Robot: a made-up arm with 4 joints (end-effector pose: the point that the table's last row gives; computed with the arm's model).
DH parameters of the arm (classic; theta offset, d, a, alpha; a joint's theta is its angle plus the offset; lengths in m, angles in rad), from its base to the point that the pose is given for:
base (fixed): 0 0.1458 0.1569 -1.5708
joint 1: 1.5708 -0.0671 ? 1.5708
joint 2: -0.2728 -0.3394 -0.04 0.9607
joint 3: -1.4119 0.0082 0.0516 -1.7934
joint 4: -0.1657 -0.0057 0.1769 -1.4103
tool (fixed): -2.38 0.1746 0 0
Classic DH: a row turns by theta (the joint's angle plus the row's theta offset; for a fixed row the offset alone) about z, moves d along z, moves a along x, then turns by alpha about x.
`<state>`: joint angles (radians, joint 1 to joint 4).
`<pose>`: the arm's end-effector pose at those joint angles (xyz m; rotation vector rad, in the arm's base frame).
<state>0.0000 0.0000 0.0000 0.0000</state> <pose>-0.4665 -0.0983 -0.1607 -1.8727 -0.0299 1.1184</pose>
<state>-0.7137 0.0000 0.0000 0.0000</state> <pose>-0.1137 -0.0983 -0.4940 -2.1779 -0.4313 0.3997</pose>
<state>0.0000 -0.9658 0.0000 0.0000</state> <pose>-0.4665 -0.0700 -0.1428 -2.6978 0.6082 1.2395</pose>
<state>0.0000 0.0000 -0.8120 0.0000</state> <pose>-0.4203 -0.0152 0.0166 -1.7649 0.8037 1.6431</pose>
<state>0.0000 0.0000 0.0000 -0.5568</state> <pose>-0.4264 -0.2280 -0.1607 -1.9163 -0.5810 1.4834</pose>
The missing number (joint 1, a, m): 0.3246
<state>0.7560 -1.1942 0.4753 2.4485</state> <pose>-0.2855 0.0851 -0.0132 -1.8387 1.4506 -0.6762</pose>
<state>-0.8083 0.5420 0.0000 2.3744</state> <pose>0.1850 0.0513 -0.1609 -0.1913 0.8892 -0.2193</pose>
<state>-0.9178 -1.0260 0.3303 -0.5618</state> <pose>-0.0025 -0.2174 -0.4274 2.9007 0.0917 -0.4152</pose>
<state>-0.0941 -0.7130 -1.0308 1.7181</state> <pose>-0.1587 0.0072 -0.3924 -1.8576 2.2139 -1.1783</pose>
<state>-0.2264 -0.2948 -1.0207 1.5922</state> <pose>-0.1183 0.0942 -0.3761 -1.6907 2.0753 -0.5711</pose>
